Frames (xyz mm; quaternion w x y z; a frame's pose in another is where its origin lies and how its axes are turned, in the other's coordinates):
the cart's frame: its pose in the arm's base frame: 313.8 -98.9 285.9 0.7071 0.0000 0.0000 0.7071
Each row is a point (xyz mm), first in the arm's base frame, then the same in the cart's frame.
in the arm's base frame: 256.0 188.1 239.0
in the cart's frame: 287.0 57.8 -46.9
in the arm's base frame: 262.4 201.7 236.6
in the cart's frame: 300.6 51.4 -49.3
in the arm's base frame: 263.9 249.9 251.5
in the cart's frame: 348.8 49.9 -34.4
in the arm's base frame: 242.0 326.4 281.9
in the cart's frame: 425.3 71.8 -4.0
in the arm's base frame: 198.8 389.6 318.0
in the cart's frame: 488.5 115.0 32.1
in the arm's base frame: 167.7 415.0 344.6
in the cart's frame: 513.9 146.1 58.7
